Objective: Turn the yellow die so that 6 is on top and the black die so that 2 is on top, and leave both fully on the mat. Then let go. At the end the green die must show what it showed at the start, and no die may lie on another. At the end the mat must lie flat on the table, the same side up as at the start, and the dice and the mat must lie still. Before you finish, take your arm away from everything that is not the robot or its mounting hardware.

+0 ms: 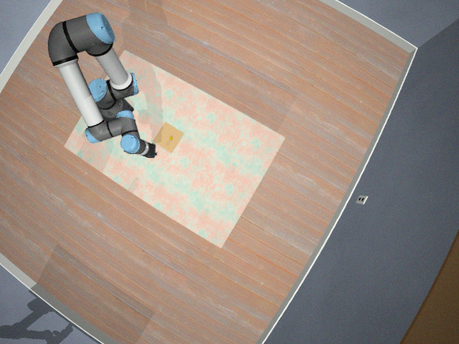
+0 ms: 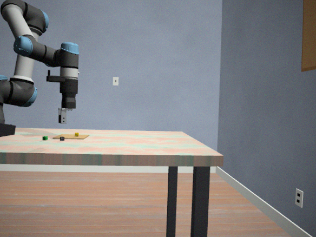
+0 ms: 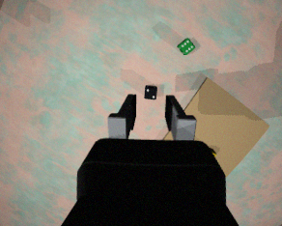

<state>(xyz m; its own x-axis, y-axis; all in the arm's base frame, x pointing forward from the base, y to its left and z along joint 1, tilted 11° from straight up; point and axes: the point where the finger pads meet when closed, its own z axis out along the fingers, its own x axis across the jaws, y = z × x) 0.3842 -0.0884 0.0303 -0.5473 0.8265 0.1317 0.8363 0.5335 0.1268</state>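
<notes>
Right now the black die is 90 mm below my hand. From my hand the other things lie so: yellow die 130 mm to the left, 80 mm below, 30 mm ahead; tan mat 130 mm to the left, 90 mm below, 10 mm ahead; green die 90 mm below, 80 mm behind.
</notes>
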